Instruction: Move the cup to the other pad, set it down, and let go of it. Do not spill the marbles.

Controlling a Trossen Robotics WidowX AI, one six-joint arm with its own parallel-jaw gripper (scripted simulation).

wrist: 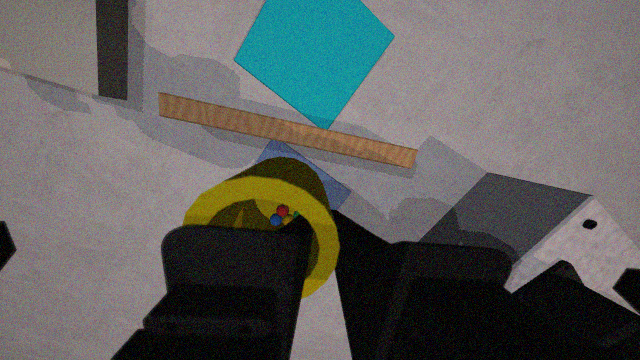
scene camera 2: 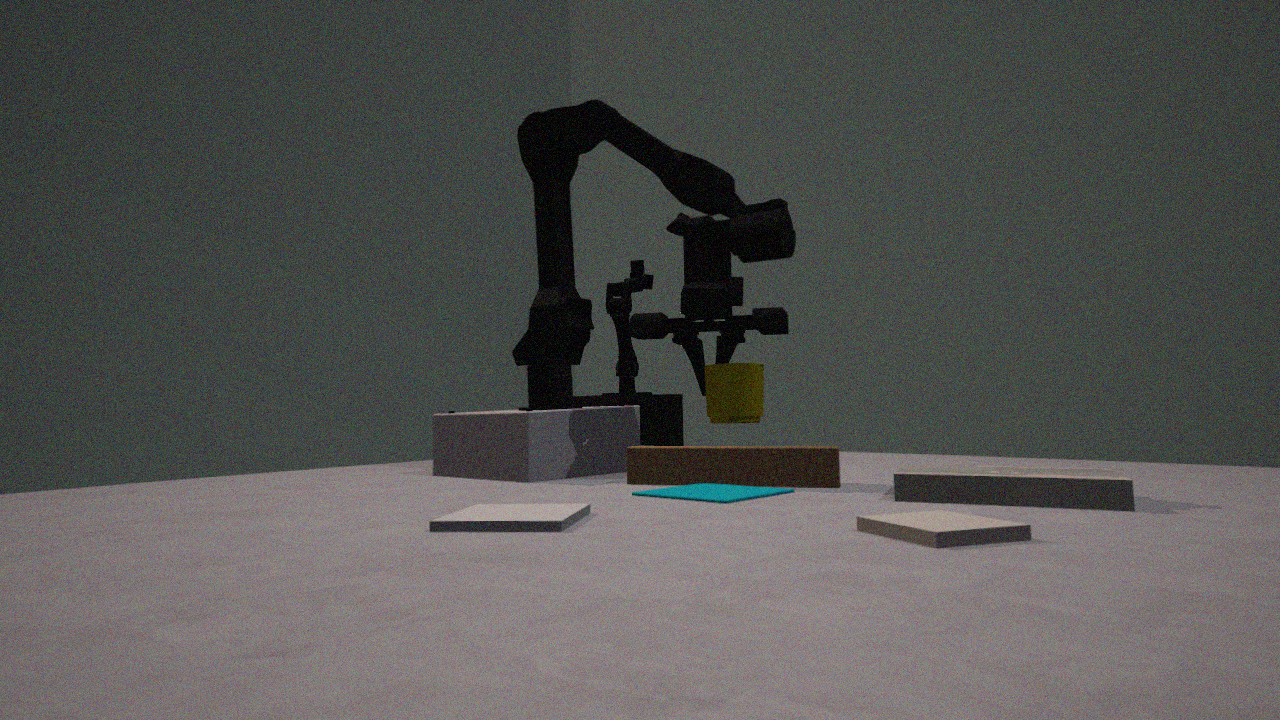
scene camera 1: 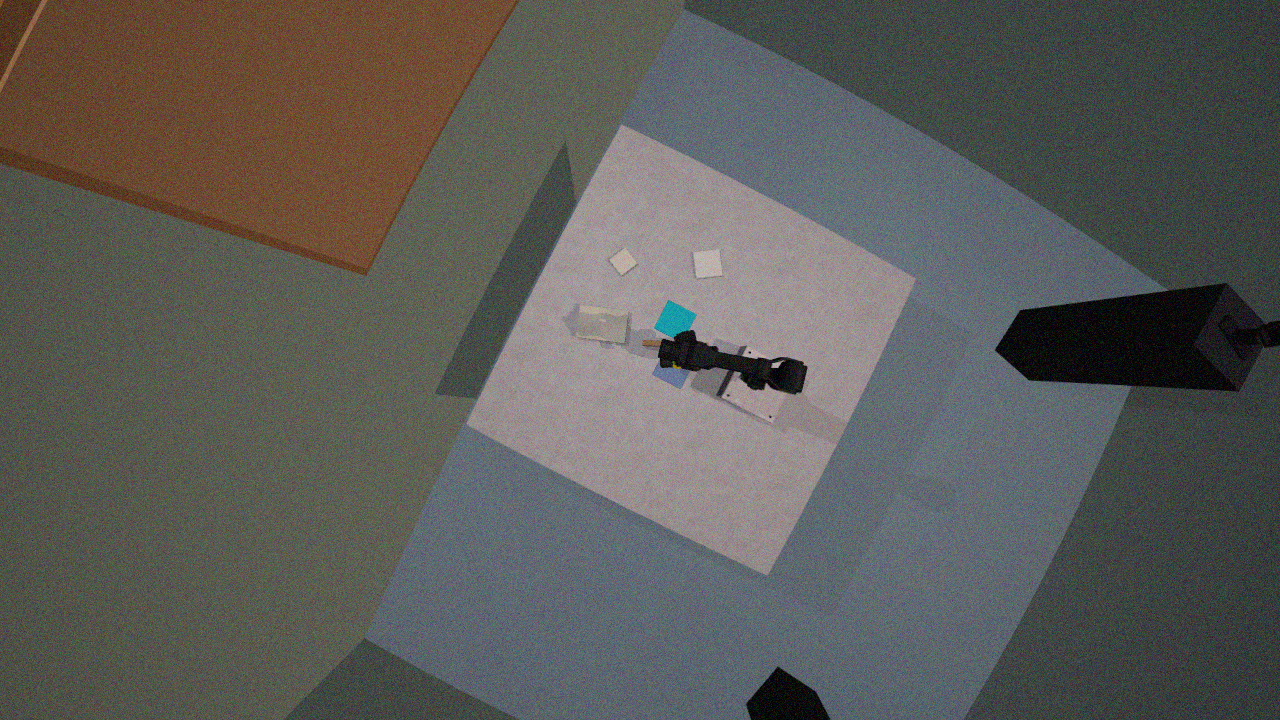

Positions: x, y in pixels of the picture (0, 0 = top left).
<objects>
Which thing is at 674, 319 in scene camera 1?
A cyan pad.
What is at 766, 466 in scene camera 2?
A wooden bar.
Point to a wooden bar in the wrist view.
171, 106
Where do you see a cyan pad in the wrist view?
315, 63
</objects>
